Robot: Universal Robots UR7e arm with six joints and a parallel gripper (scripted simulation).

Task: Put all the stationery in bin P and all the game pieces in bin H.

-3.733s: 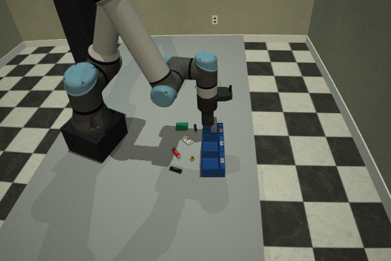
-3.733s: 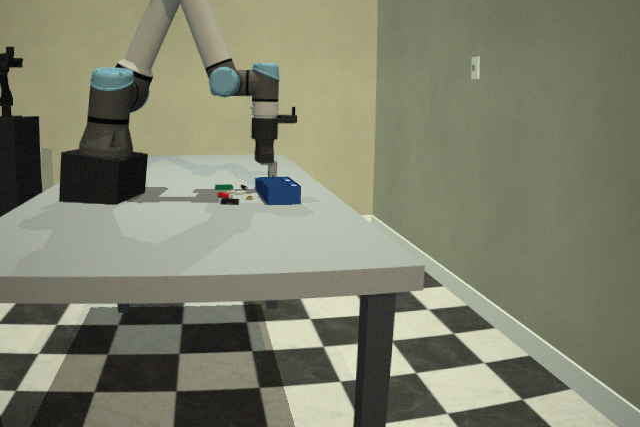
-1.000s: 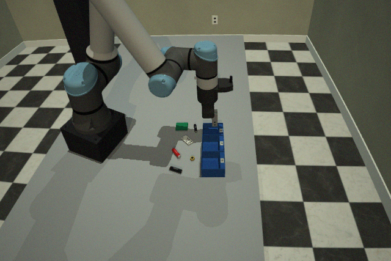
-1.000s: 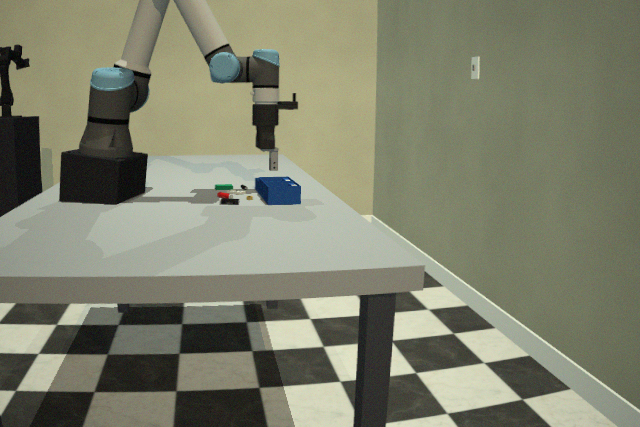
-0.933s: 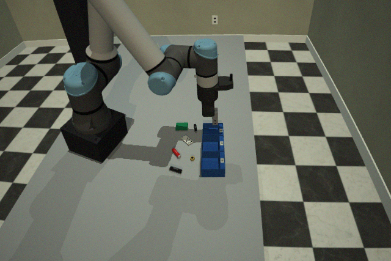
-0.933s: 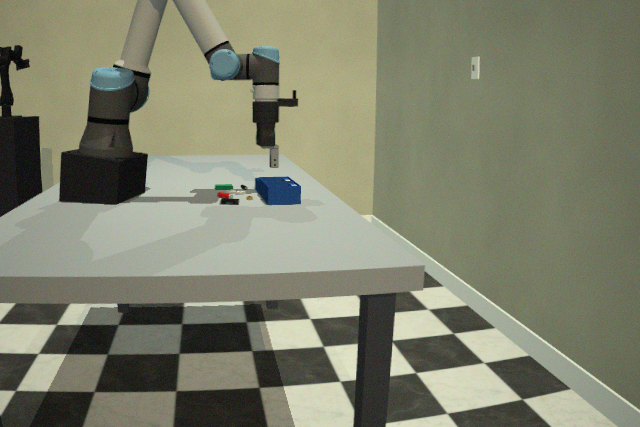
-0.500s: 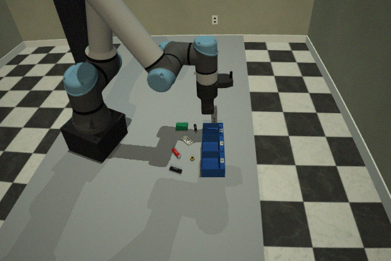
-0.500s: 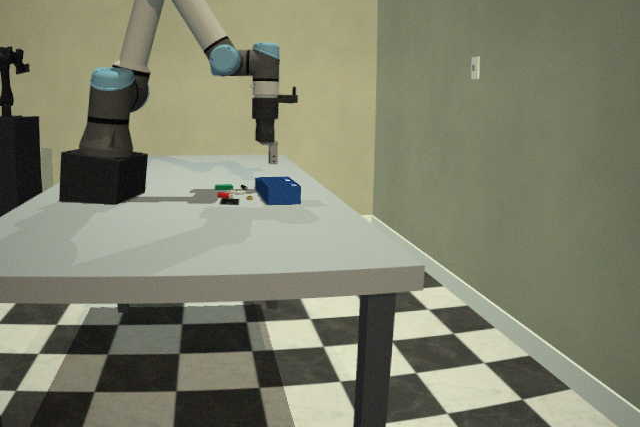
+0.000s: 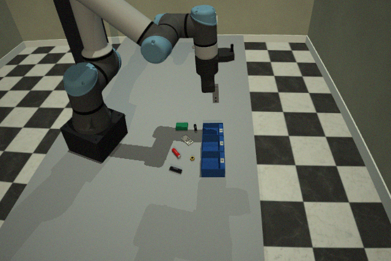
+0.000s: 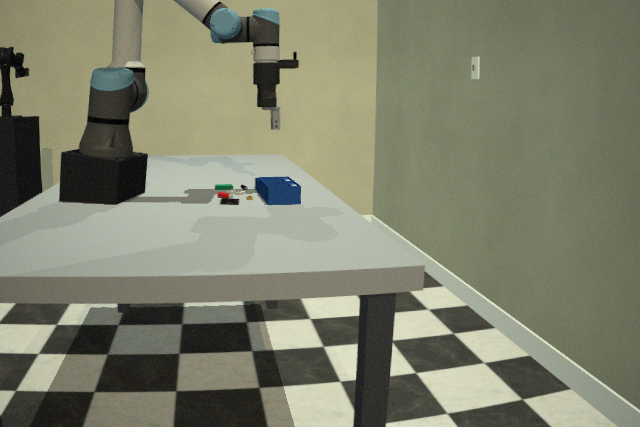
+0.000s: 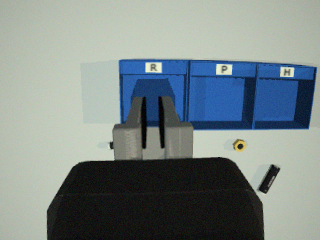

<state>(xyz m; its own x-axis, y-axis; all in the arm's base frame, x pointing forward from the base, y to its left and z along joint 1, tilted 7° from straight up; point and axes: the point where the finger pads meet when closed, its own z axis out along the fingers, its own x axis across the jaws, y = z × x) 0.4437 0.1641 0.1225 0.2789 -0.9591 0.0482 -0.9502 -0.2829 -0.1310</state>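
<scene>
My gripper is now 10 cm past the white domino, 6 cm to the left of it and 19 cm above it. Also, from my hand: black cylinder (9 cm behind, 2 cm to the left, 19 cm below); then blue bin row (1 cm ahead, 9 cm to the right, 17 cm below); then green block (15 cm behind, 1 cm to the left, 19 cm below).
</scene>
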